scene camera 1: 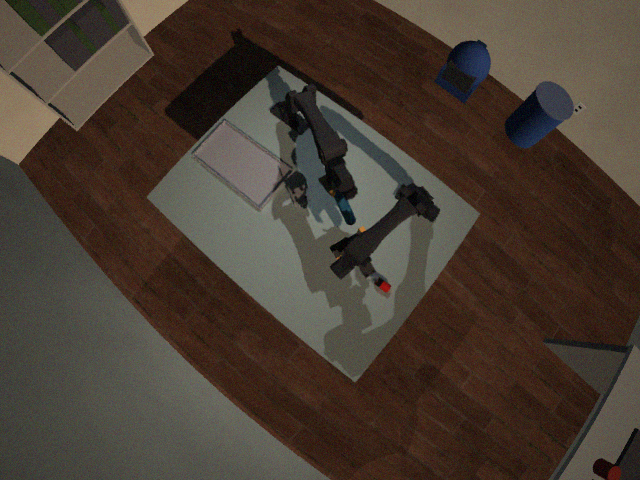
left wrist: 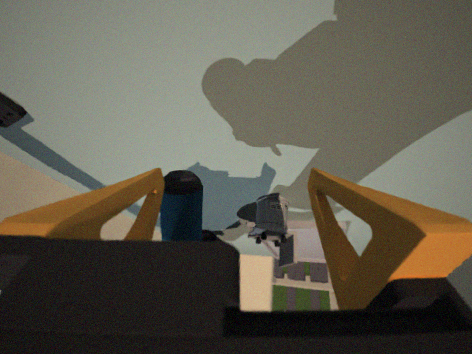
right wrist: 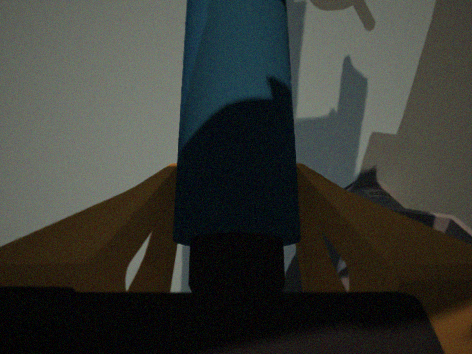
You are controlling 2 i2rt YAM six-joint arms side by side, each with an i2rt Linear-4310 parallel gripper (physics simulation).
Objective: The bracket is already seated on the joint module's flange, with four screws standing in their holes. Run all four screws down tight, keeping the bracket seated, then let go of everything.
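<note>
The grey joint module is beside the tray's corner. Its bracket cannot be told apart clearly. Small dark studs show at its lower edge in the left wrist view; I cannot tell whether they are the screws. My right gripper is shut on a blue screwdriver with a black end, held to the right of the module in the scene view. My left gripper is open and empty, above the table and apart from the module.
A pale shallow tray lies left of the module in the scene view. A small object with a red end is below the left arm. The left arm reaches in from the right, close to the screwdriver's end. Shadows cover much of the table.
</note>
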